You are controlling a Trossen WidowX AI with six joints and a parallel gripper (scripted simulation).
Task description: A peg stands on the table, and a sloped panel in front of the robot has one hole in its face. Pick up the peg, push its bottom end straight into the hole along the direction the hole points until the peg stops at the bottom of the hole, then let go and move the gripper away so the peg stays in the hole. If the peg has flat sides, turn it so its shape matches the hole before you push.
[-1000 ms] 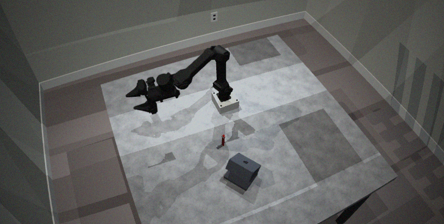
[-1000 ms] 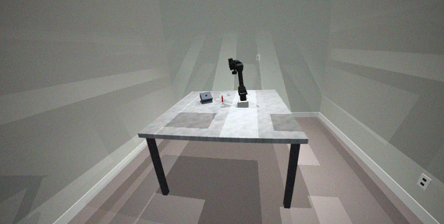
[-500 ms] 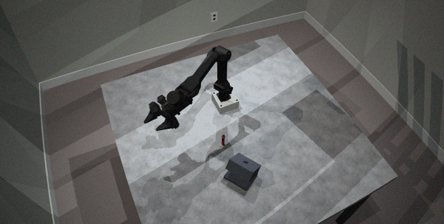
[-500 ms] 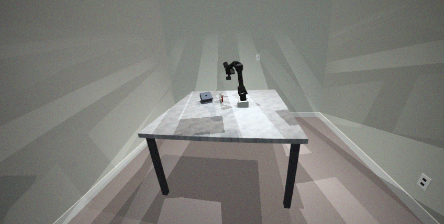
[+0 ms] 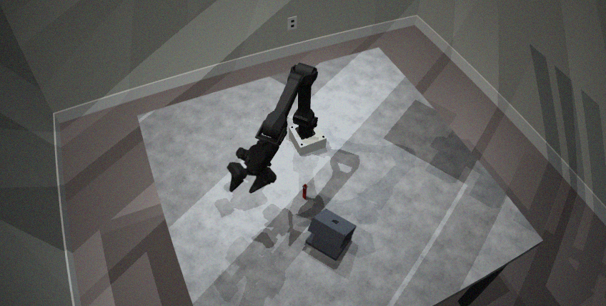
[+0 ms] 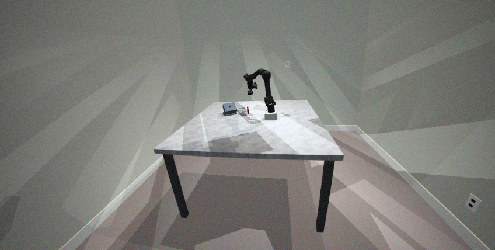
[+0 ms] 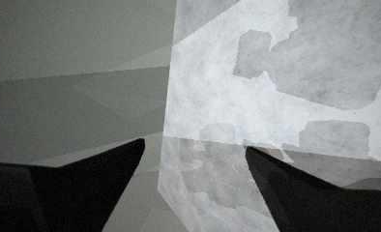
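My gripper tip is 25 cm to the right of the red peg and 14 cm above it. Round my gripper tip: sloped grey panel (26 cm to the left, 20 cm ahead, 12 cm below); flat dark foot (24 cm to the left, 21 cm ahead, 18 cm below).
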